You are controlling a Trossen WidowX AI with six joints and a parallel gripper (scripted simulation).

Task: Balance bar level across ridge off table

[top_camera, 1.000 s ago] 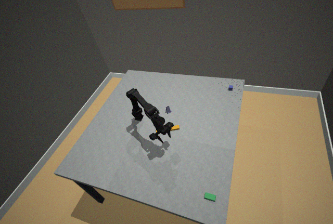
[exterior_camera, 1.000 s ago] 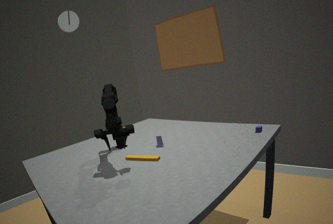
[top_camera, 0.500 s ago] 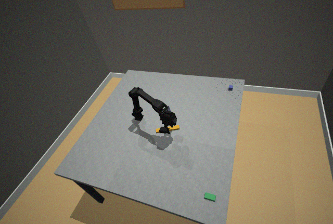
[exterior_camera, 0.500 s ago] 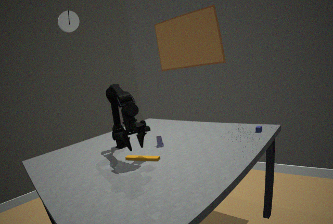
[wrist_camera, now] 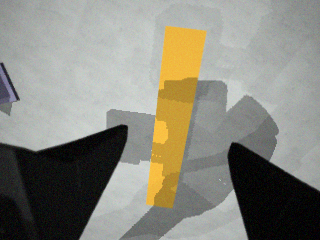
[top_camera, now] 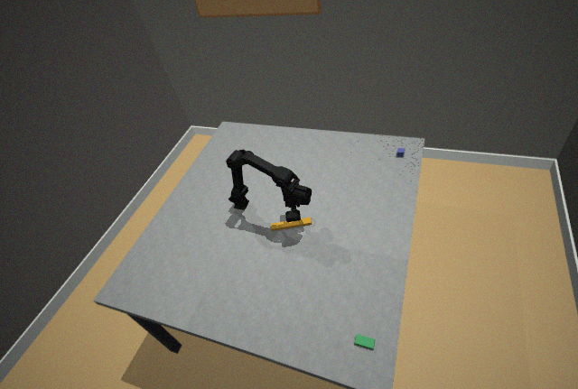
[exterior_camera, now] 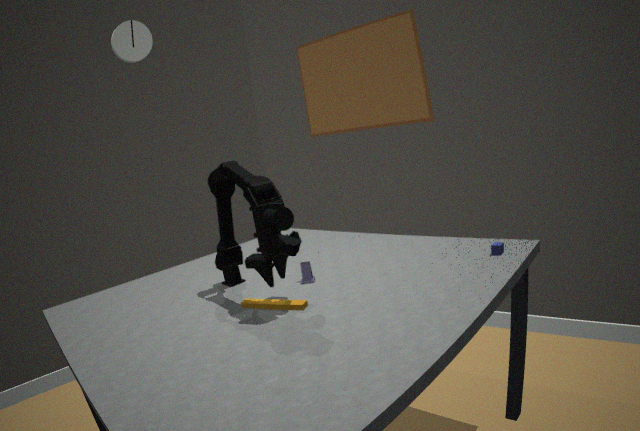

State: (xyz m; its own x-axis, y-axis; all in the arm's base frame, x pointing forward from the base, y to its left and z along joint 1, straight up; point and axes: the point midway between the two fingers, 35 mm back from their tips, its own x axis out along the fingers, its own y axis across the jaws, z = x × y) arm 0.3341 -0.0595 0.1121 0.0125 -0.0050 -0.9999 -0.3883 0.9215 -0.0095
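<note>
Now: gripper tip 7 cm above the orange bar, 3 cm past it and 1 cm to the left of it. From my gripper tip the other things lie so: blue cube (56 cm to the left, 41 cm ahead, 6 cm below); flat green block (44 cm to the right, 41 cm ahead, 7 cm below).
</note>
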